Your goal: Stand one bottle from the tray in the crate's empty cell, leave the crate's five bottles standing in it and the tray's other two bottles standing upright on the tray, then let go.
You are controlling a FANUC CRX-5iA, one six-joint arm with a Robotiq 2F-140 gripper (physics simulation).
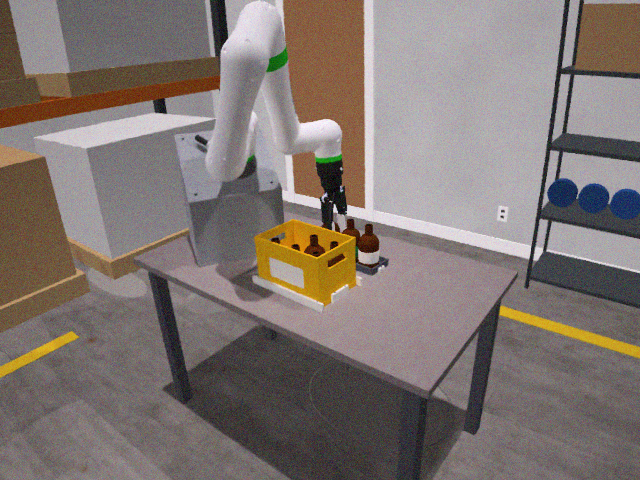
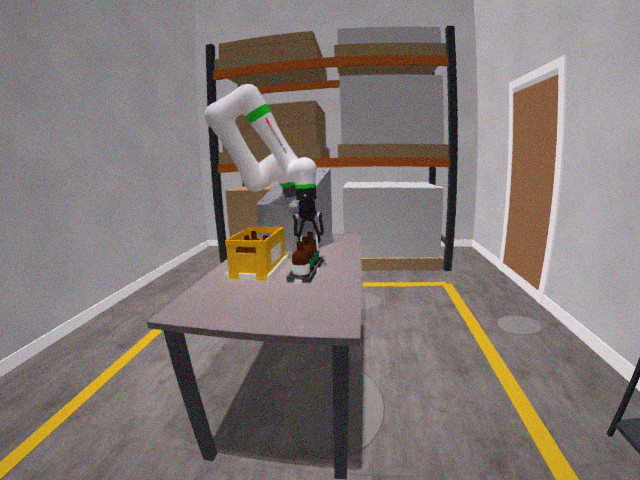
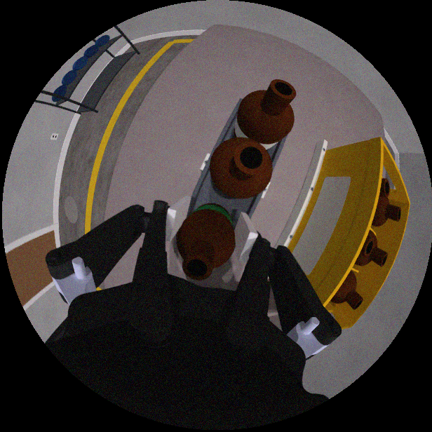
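Seen in the pictures: arm's base, link origin: [image 2: 295, 188].
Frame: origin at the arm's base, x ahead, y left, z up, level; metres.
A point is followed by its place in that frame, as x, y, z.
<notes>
My gripper [image 1: 334, 224] @(0.383, 0.046, -0.259) [image 2: 308, 240] @(0.383, 0.046, -0.259) [image 3: 212, 215] points down, shut on the near brown bottle [image 3: 206, 237], its pads on either side. This bottle has a green label and is upright at the tray's near end; its base is hidden. The middle bottle [image 1: 351, 235] @(0.460, -0.006, -0.226) [image 3: 232, 182] and the white-labelled far bottle [image 1: 368, 240] @(0.533, -0.032, -0.223) [image 2: 300, 258] @(0.560, -0.006, -0.238) [image 3: 262, 122] stand upright on the dark tray [image 1: 379, 266] @(0.572, -0.026, -0.320) [image 3: 235, 209]. The yellow crate [image 1: 315, 282] @(0.465, -0.323, -0.247) [image 2: 248, 266] @(0.505, -0.231, -0.277) [image 3: 335, 225] stands beside the tray. Brown bottles [image 1: 313, 245] @(0.389, -0.170, -0.204) [image 3: 381, 210] stand inside it; its empty cell cannot be made out.
White rails [image 1: 289, 294] @(0.362, -0.305, -0.321) [image 3: 310, 192] edge the crate on the table [image 1: 413, 310] @(0.746, -0.232, -0.338) [image 2: 258, 310] @(0.807, -0.169, -0.338). The crate's raised walls stand close to the gripper's side. The grey robot pedestal [image 1: 232, 227] @(0.041, -0.131, -0.203) is behind the crate. Storage racks stand away from the table.
</notes>
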